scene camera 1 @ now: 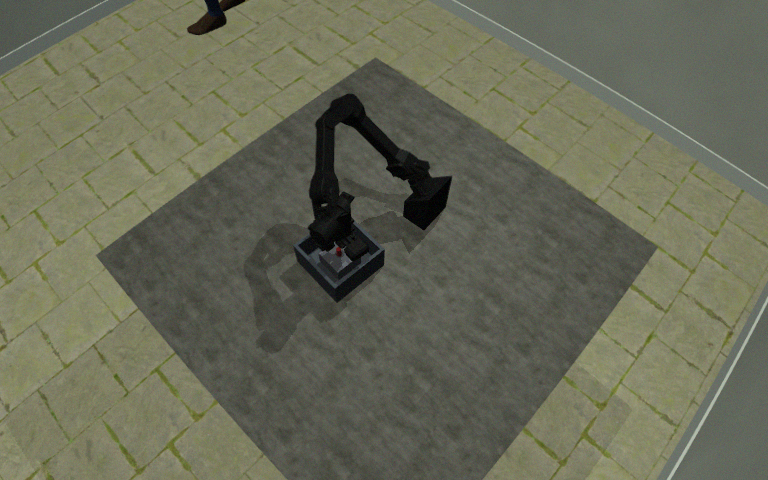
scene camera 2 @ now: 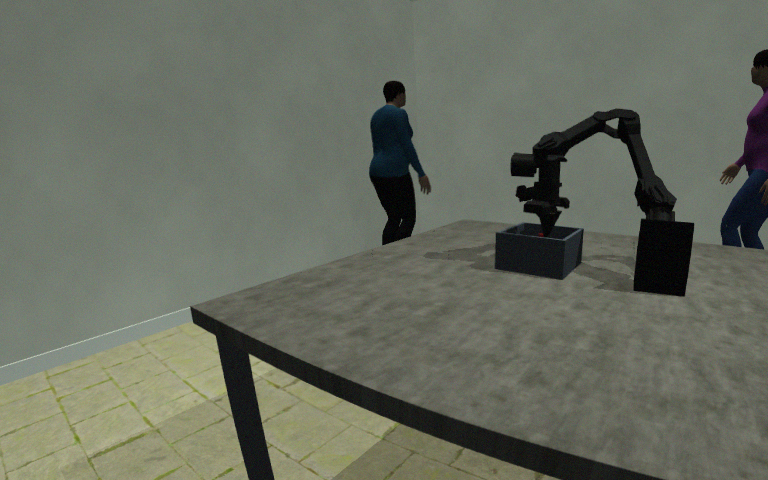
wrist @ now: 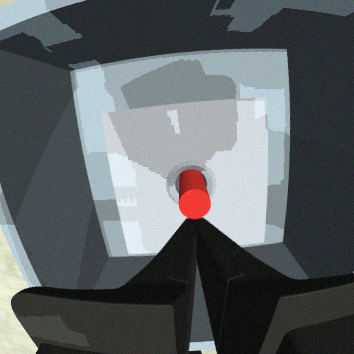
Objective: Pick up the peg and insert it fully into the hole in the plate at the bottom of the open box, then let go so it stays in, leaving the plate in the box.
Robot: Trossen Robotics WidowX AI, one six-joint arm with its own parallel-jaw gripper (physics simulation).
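Seen in the pictures: gripper, fingertip midpoint: [scene camera 1: 342, 247] [scene camera 2: 546, 236] [wrist: 194, 225]; arm's base, origin of the base link: [scene camera 1: 426, 190] [scene camera 2: 660, 235].
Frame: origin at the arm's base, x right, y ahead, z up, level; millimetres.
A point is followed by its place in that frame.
Observation:
The red peg [scene camera 1: 338, 251] @[x 95, y 313, z -43 mm] [scene camera 2: 541, 234] @[x 93, y 307, z -40 mm] [wrist: 194, 202] @[x 99, y 309, z -40 mm] stands nearly upright with its lower end in the round hole of the pale square plate [wrist: 245, 175] @[x 130, y 303, z -70 mm] [scene camera 1: 333, 262] @[x 94, y 341, z -70 mm]. Its upper part sticks up above the plate. The plate lies on the bottom of the open dark blue-grey box [scene camera 1: 314, 273] @[x 118, y 400, z -78 mm] [scene camera 2: 529, 254] @[x 4, y 322, z -75 mm] [wrist: 320, 150] @[x 184, y 303, z -77 mm]. My gripper [scene camera 2: 547, 232] @[x 95, y 294, z -46 mm] [wrist: 194, 225] @[x 95, y 294, z -46 mm] points down into the box, shut with nothing between its fingers. In the wrist view the closed fingertips are right beside the peg's top edge. Whether they touch it cannot be told. The inside of the hole is mostly hidden by the peg.
The box stands on the grey table [scene camera 1: 453, 339] @[x -316, y 305, z -127 mm] [scene camera 2: 396, 316] @[x -366, y 499, z -128 mm], and its walls rise around the plate and the gripper's tips. The arm's black base [scene camera 1: 428, 204] @[x -39, y 50, z 15 mm] [scene camera 2: 662, 257] @[x -43, y -4, z -43 mm] stands on the table near the box. Two people [scene camera 2: 390, 147] [scene camera 2: 756, 147] are beyond the table.

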